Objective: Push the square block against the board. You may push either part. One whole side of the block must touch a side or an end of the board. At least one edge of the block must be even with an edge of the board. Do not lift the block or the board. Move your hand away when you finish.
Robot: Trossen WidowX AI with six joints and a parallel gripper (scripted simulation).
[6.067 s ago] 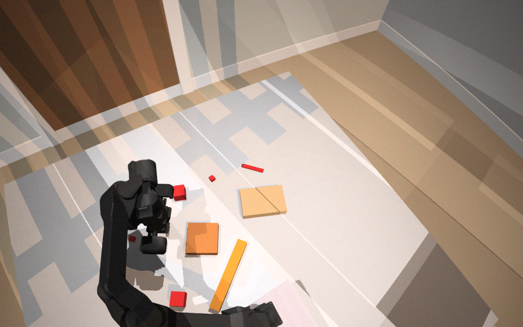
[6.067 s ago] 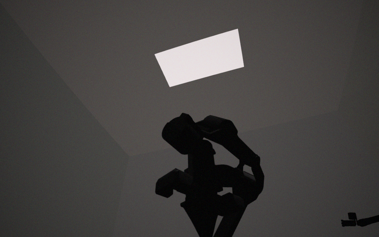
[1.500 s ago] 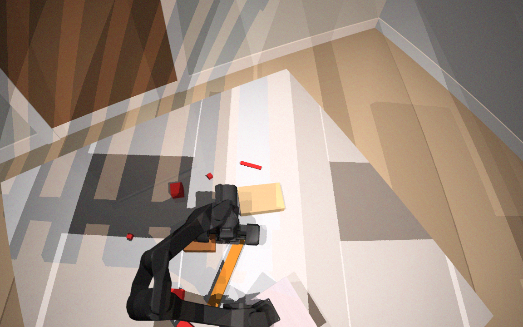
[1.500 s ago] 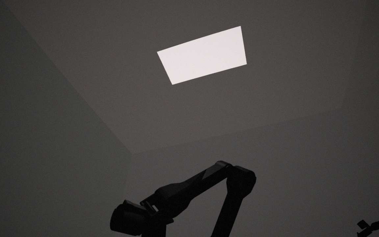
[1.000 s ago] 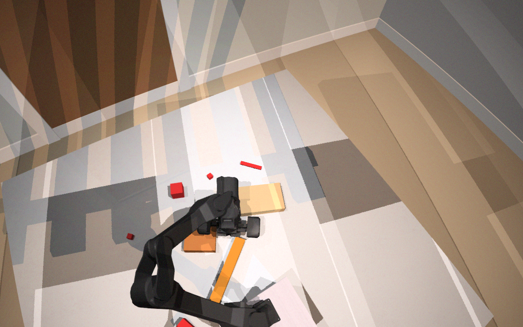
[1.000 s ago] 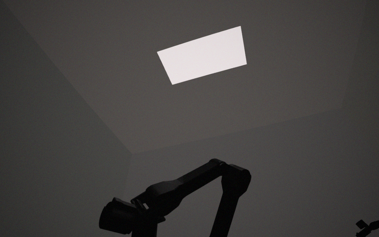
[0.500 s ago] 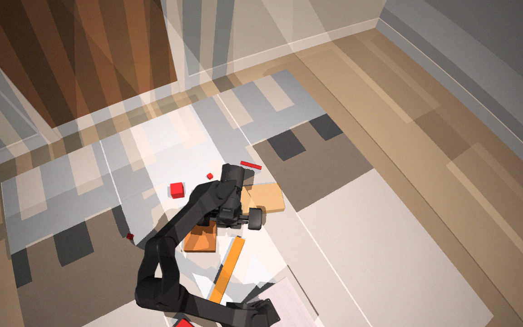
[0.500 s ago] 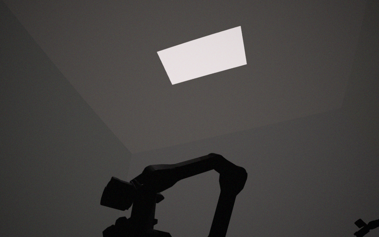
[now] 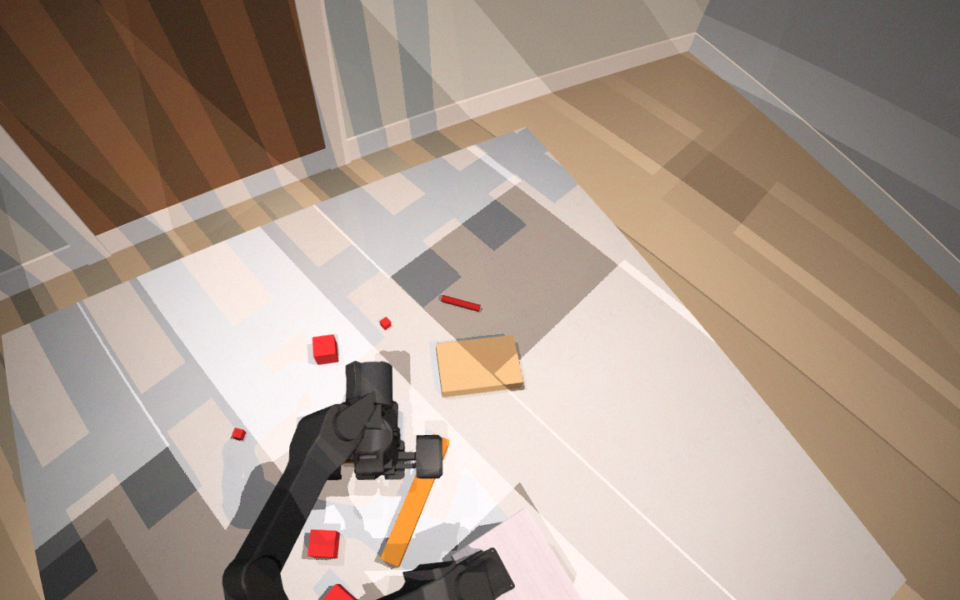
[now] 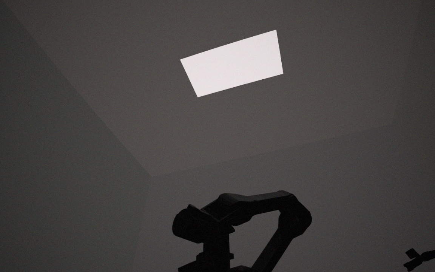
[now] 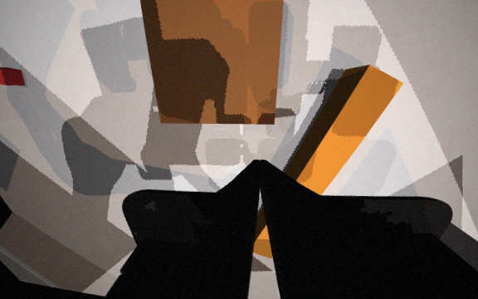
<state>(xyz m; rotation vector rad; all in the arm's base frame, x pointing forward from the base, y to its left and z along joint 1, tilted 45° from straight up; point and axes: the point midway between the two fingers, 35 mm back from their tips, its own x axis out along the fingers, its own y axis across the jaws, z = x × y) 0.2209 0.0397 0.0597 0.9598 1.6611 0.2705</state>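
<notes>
My gripper tip is now 80 mm short of the square orange block and 50 mm above it. The rest, counted from my gripper tip: long orange bar (60 mm behind, 50 mm below, 30 mm to the right); thin red bar (280 mm to the right, 250 mm ahead, 60 mm below); tan board (240 mm to the right, 110 mm ahead, 50 mm below).
</notes>
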